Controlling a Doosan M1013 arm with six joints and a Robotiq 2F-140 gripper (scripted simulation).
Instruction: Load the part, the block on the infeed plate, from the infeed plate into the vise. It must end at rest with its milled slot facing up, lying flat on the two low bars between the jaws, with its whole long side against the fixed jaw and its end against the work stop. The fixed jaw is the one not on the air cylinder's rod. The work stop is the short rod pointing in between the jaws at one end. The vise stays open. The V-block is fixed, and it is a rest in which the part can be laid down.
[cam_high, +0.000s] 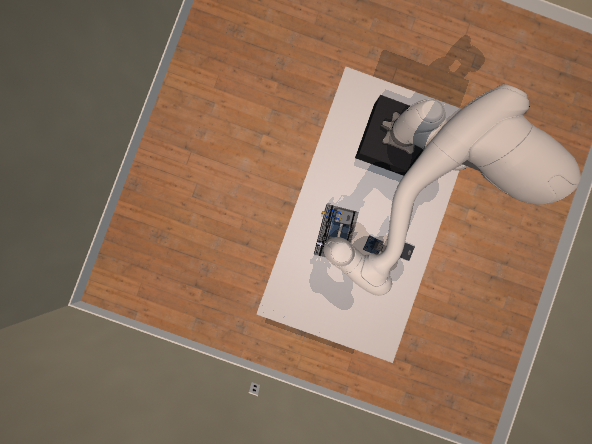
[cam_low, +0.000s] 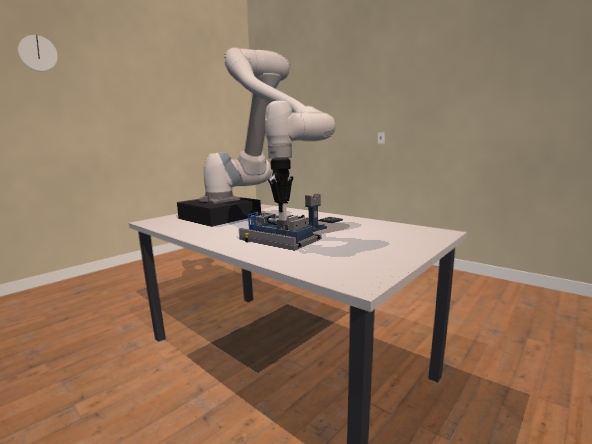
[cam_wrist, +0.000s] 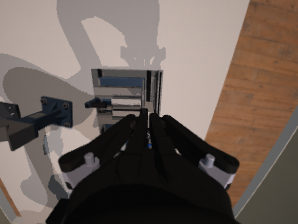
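My gripper is now 50 mm to the right of the part, 40 mm above it and 10 mm past it. Round my hand: vise base: 100 mm below, 80 mm behind, 60 mm to the left.
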